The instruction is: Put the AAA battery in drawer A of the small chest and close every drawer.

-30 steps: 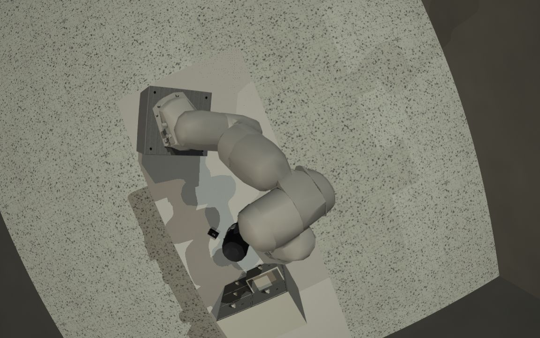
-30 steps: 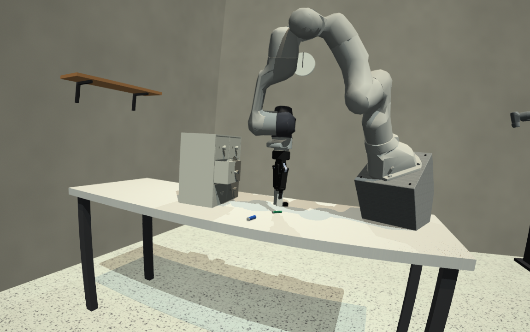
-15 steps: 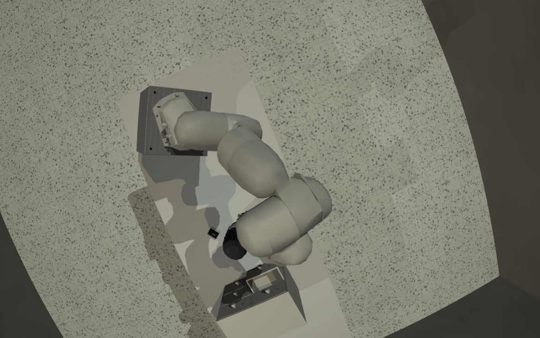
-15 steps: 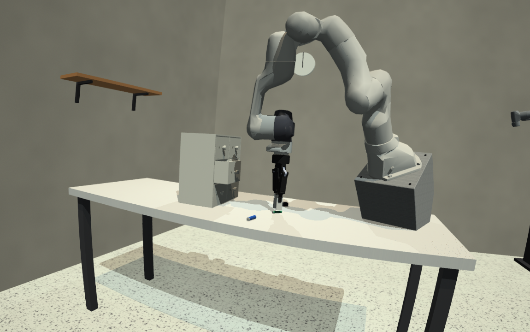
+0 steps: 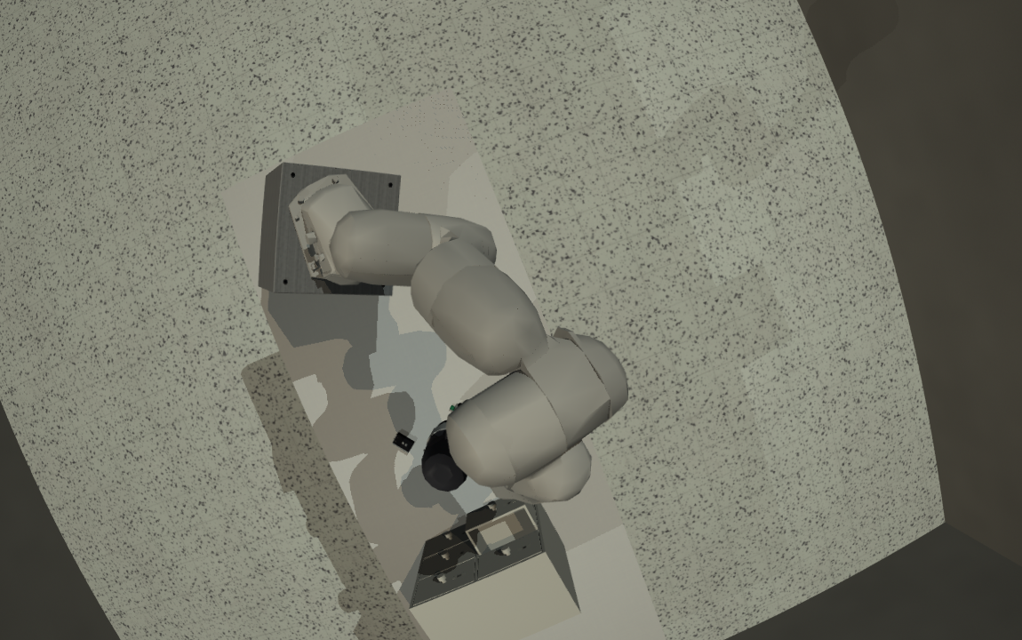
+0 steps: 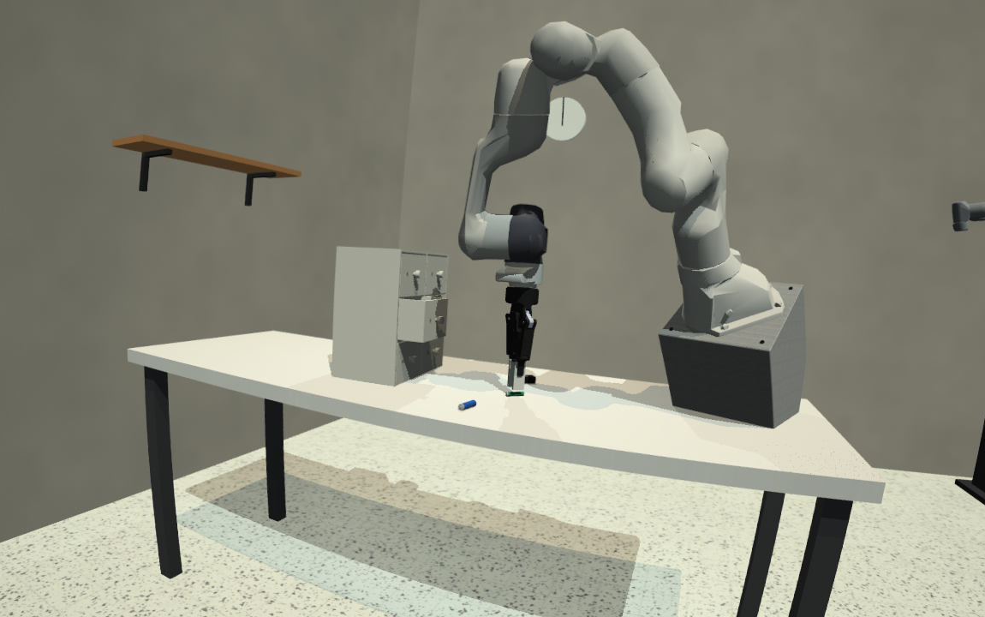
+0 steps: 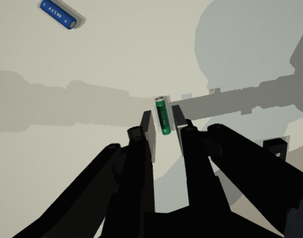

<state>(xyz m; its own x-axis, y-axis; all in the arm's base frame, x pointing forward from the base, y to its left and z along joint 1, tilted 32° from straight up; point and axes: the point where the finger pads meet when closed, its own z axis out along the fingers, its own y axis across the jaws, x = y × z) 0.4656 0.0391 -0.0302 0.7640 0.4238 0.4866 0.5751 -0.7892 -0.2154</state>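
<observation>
The thin green battery is 5 cm below my hand. The rest, counted from my hand: thicker blue battery: 16 cm to the left, 6 cm ahead, 4 cm below; small black block: 16 cm to the right, 4 cm below, 1 cm ahead.
</observation>
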